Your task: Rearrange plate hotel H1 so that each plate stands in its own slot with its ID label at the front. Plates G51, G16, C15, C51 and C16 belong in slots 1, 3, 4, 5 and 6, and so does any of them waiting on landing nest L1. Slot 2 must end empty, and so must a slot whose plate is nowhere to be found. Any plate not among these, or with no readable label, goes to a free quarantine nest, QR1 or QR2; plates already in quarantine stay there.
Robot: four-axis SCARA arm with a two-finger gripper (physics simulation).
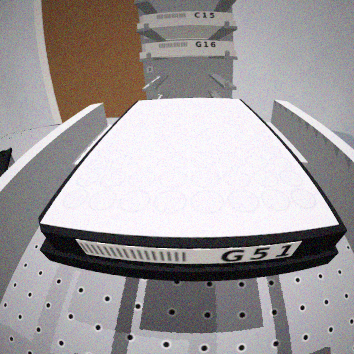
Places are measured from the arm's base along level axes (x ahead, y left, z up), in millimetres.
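Pixels of known places: gripper, between the fingertips: (188, 111).
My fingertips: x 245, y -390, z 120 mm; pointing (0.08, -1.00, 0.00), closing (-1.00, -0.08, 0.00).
Note:
Ahead of a thing's pixels: the offset from my fingertips to its middle. "spot": to the spot under its first point. Level surfaces: height alone.
My gripper (188, 111) is shut on plate G51 @[dy +23, dx -2, dz -7 mm] (200, 212), a white-topped plate with a black rim, held level between the two grey fingers. Its label with bars and "G51" faces me. Beyond its far edge stands the hotel H1 @[dy -160, dx +17, dz +40 mm] (190, 75), a grey rack in line with the plate. Plate G16 @[dy -131, dx +9, dz +41 mm] (180, 48) sits in a slot of the rack with its label facing front, and plate C15 @[dy -131, dx +9, dz +69 mm] (180, 18) sits in the slot above it. Below G16, a slot with bare side ledges shows no plate. The lowest part of the rack is hidden behind the held plate.
A perforated deck @[dz -107 mm] (190, 344) with darker grey patches lies under the held plate. A brown door panel (95, 55) in a pale frame stands behind at the left. Part of a black object @[spot: dy -38, dx +294, dz -57 mm] (5, 160) shows at the left edge. Pale walls stand behind.

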